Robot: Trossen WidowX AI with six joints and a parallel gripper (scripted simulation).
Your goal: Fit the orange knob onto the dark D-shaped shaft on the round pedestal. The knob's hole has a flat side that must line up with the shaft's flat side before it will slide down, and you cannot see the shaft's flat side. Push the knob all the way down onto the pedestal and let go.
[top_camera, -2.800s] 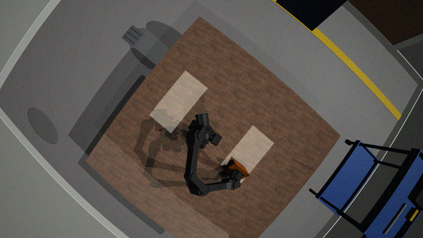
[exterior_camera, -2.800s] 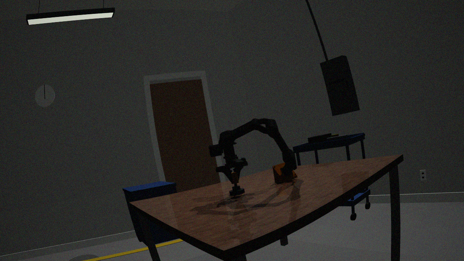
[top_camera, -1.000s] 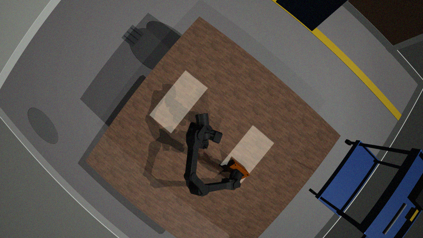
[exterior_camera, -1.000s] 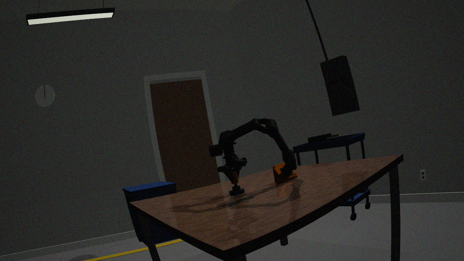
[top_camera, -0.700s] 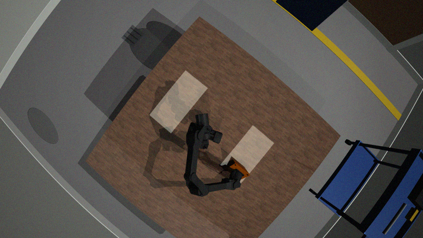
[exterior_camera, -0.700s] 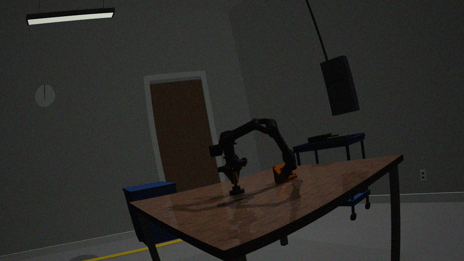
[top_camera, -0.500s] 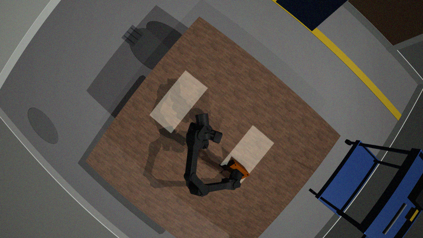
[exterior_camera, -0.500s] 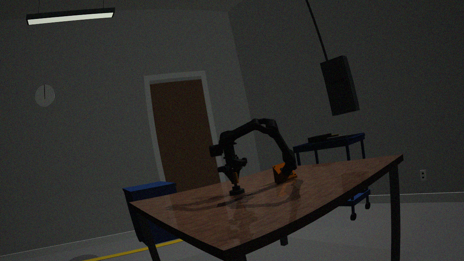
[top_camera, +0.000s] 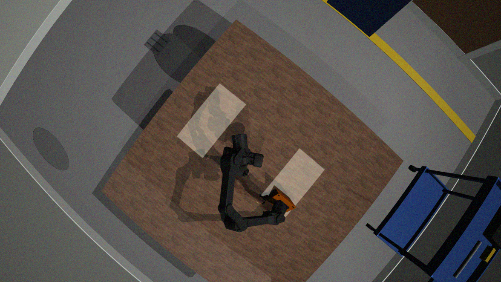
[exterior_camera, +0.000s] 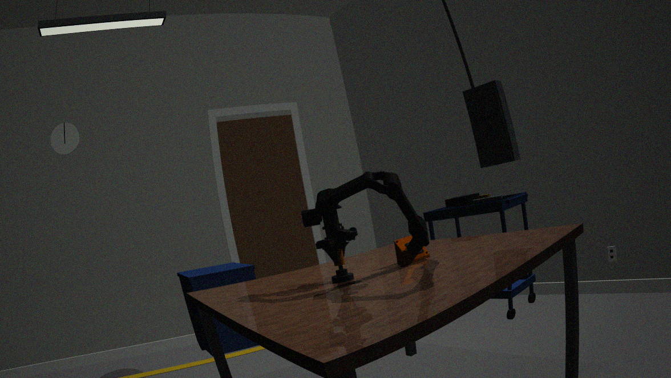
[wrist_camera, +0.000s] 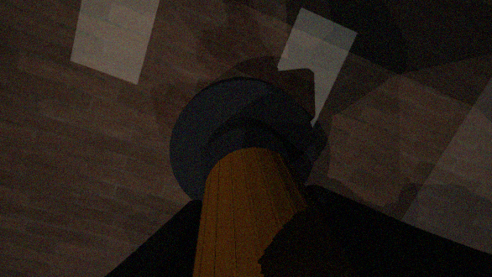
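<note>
Now: the orange knob 2 cm above my gripper tip. Round my gripper tip: round dark pedestal 4 cm below.
</note>
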